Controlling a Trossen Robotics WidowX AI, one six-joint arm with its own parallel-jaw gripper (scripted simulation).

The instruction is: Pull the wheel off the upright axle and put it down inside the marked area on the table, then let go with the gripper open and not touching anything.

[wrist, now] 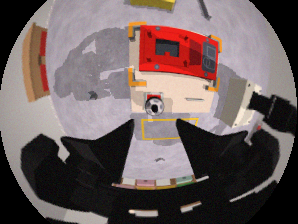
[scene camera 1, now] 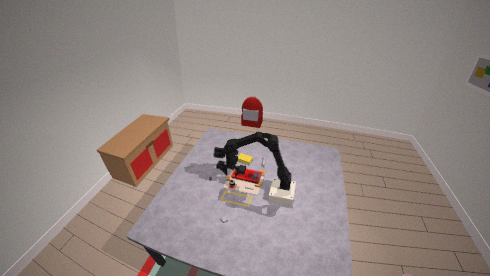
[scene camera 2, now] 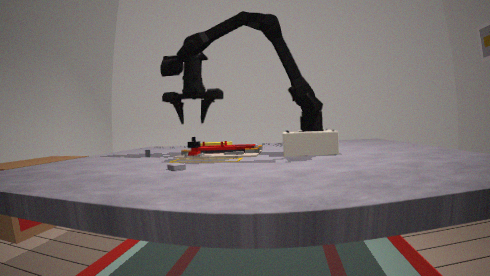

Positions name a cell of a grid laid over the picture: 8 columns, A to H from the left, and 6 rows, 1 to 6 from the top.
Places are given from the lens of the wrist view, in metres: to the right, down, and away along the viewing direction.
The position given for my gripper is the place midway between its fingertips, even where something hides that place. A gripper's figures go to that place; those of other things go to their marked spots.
my gripper (wrist: E4): 0.01, 0.02, 0.10
beige base plate (wrist: E3): 0.09, -0.04, 0.18
